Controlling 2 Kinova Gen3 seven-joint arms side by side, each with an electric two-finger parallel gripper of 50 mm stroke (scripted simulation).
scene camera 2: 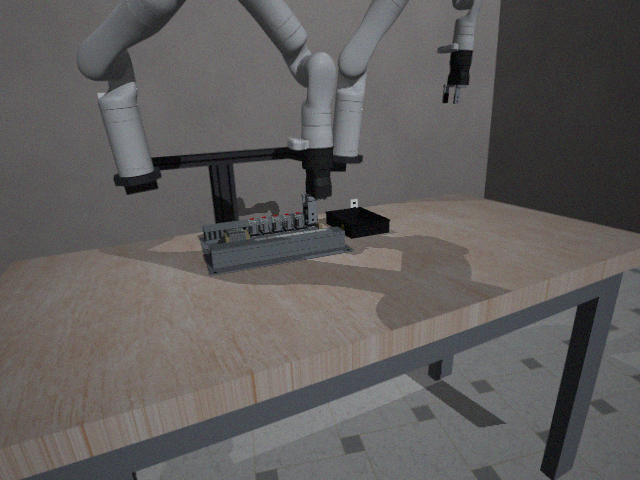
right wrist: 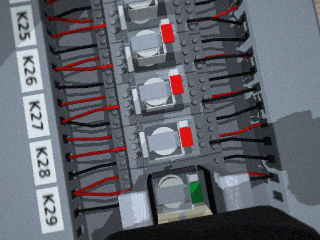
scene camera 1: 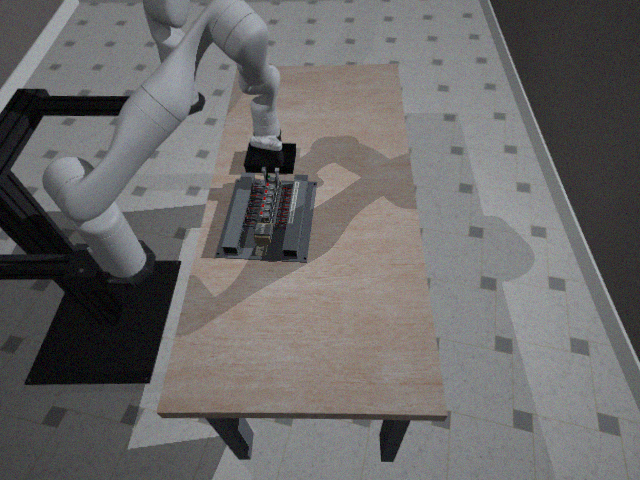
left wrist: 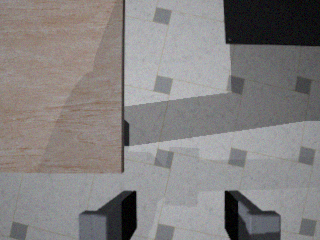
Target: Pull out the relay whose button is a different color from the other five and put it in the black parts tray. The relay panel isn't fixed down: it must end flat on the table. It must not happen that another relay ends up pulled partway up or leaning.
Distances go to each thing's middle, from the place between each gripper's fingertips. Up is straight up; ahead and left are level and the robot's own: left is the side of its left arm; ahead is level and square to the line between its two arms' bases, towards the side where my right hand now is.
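Scene:
The grey relay panel [scene camera 1: 286, 238] is 810 mm to the right of my left hand, 290 mm ahead of it and 320 mm below it. You'd find the green-button relay [right wrist: 178, 192] 700 mm to the right of that left hand, 290 mm below it and 300 mm ahead of it. As for my left gripper [scene camera 2: 450, 103], it's 270 mm short of the black parts tray [scene camera 2: 357, 222], 560 mm to the left of it and 330 mm above it.
From my right hand [scene camera 2: 310, 221], the grey relay panel is 10 cm to the right, 1 cm behind and 4 cm below, while the black parts tray is 15 cm to the left, 2 cm behind and 5 cm below. The green-button relay is 1 cm below my right hand, and going by their middles it's the nearest to that hand of the things named here. By its middle, the grey relay panel is nearer to my right hand than to my left gripper.

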